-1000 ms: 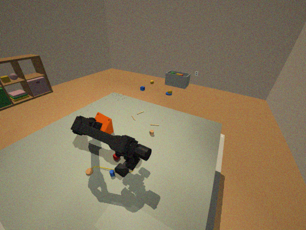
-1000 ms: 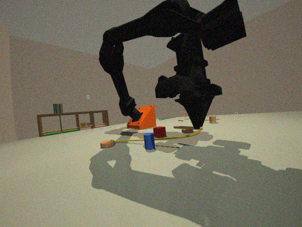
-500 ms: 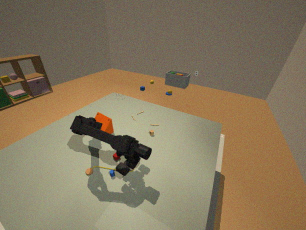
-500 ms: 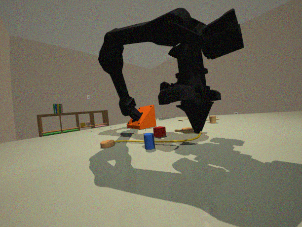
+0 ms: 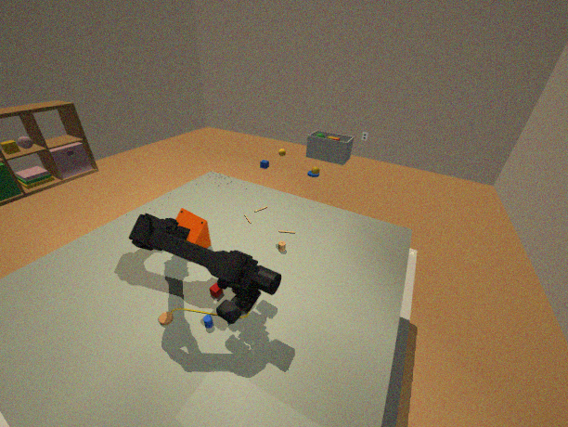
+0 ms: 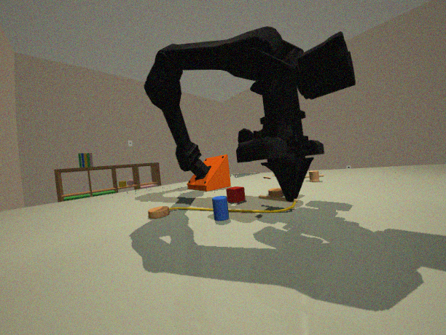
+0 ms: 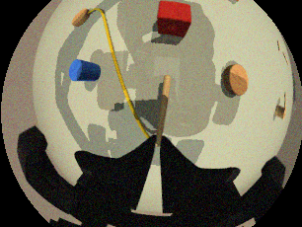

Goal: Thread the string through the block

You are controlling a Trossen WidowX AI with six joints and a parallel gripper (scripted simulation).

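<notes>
Now: gripper tip 140 mm past the red block and 10 mm to the right of it. From my gripper tip the other things lie so: blue cylinder 90 mm to the right, 80 mm behind; then thin wooden stick 10 mm behind; then small wooden cylinder 320 mm to the left, 50 mm behind.
</notes>
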